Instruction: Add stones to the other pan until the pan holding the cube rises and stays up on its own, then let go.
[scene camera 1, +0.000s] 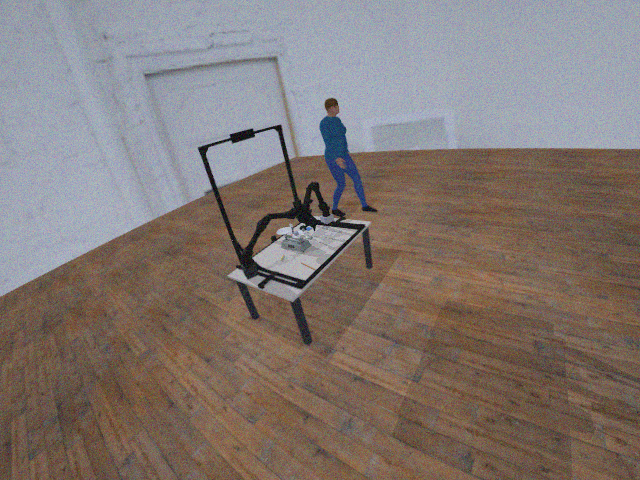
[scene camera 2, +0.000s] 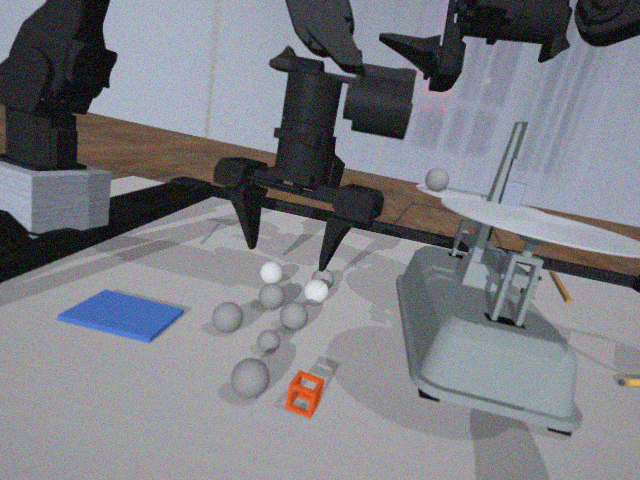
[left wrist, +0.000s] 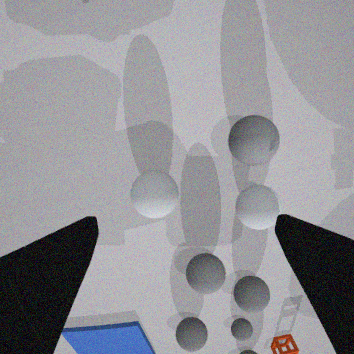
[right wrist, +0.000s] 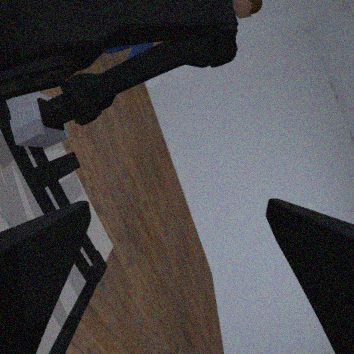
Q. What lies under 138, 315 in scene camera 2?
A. A blue flat pad.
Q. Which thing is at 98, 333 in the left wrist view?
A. A blue flat pad.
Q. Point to my left gripper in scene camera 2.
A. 285, 259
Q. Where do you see my right gripper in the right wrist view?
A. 179, 208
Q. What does the orange wire cube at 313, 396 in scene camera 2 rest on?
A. The table.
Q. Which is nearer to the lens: the grey balance scale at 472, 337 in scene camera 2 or the orange wire cube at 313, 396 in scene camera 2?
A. The orange wire cube.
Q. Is my right gripper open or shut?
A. Open.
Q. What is my right gripper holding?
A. Nothing.
